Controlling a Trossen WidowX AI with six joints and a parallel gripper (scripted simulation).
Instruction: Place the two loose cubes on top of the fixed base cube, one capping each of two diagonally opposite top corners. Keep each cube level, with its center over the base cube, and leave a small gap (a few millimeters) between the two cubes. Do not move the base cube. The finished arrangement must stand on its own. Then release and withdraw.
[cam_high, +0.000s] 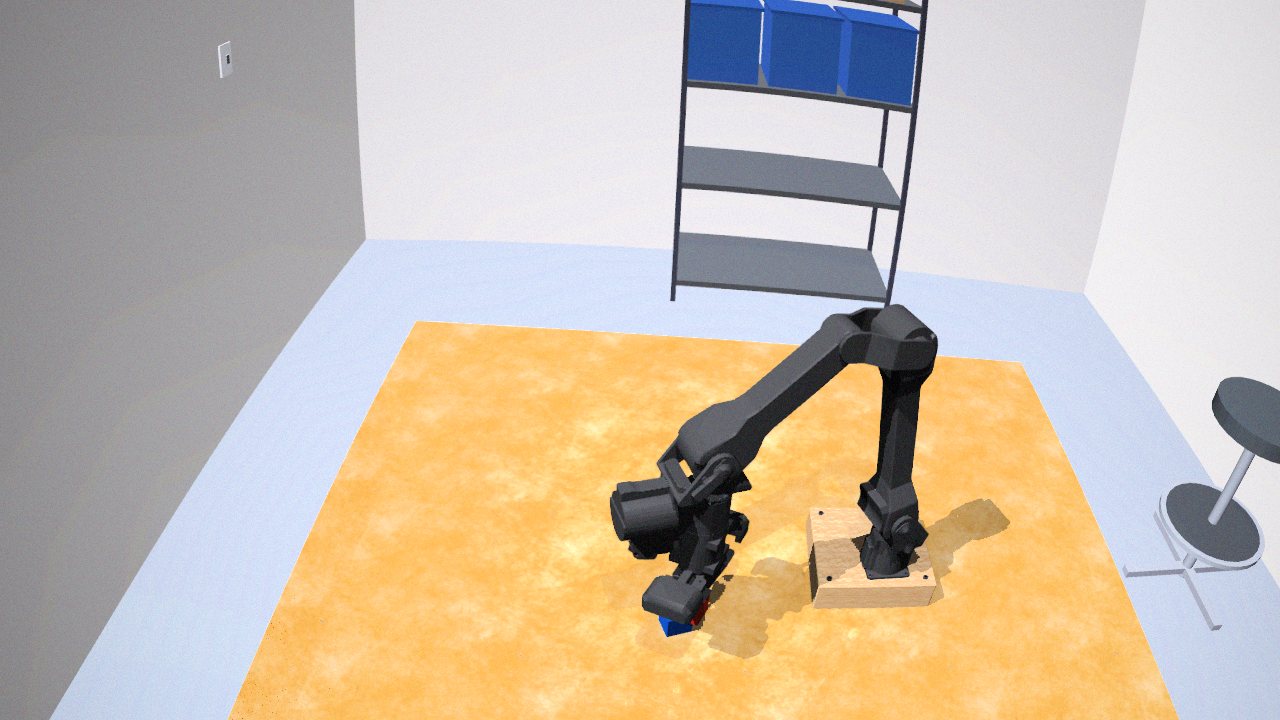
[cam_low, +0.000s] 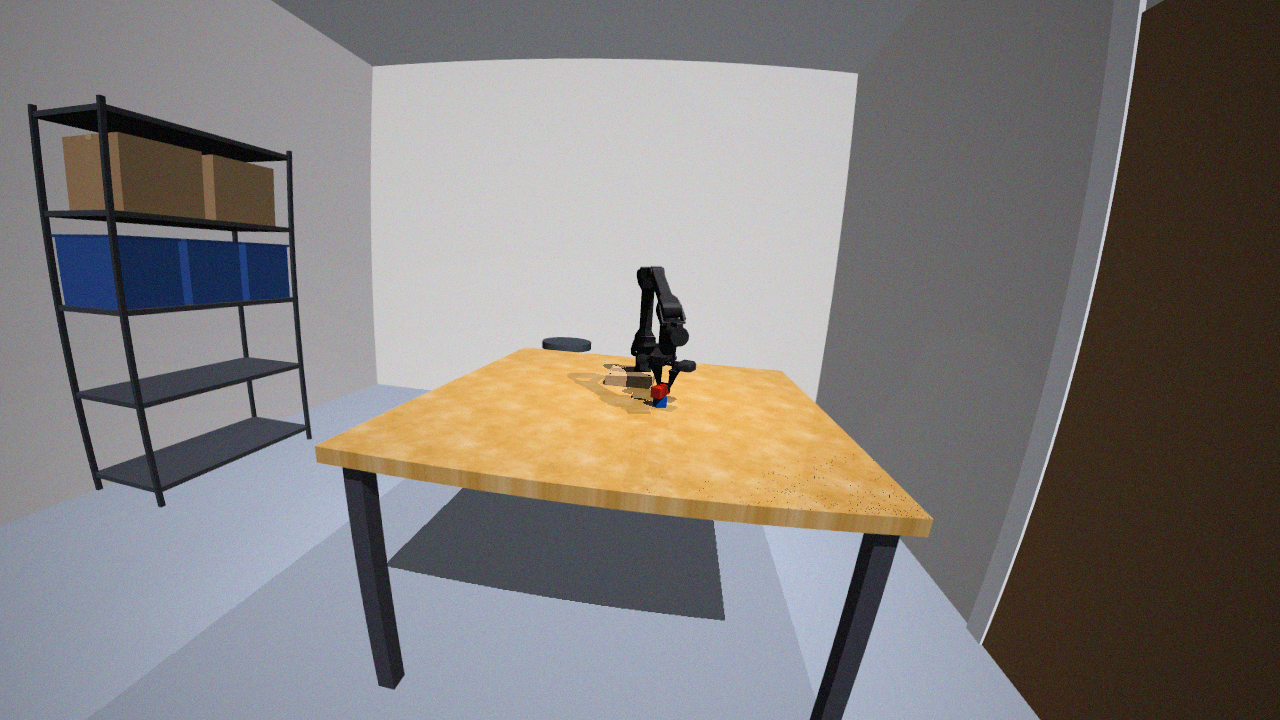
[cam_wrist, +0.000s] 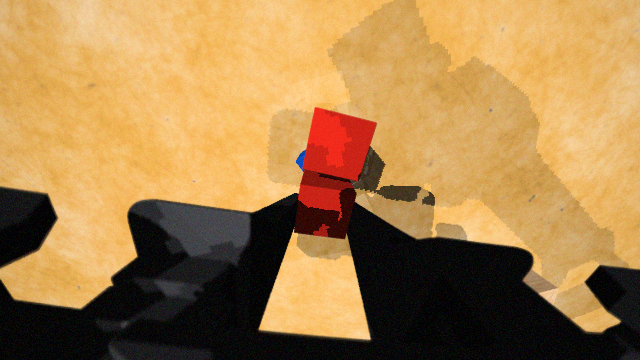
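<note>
Right now the blue cube is 4 cm below my gripper tip, 2 cm ahead of it and 1 cm to the right of it.
</note>
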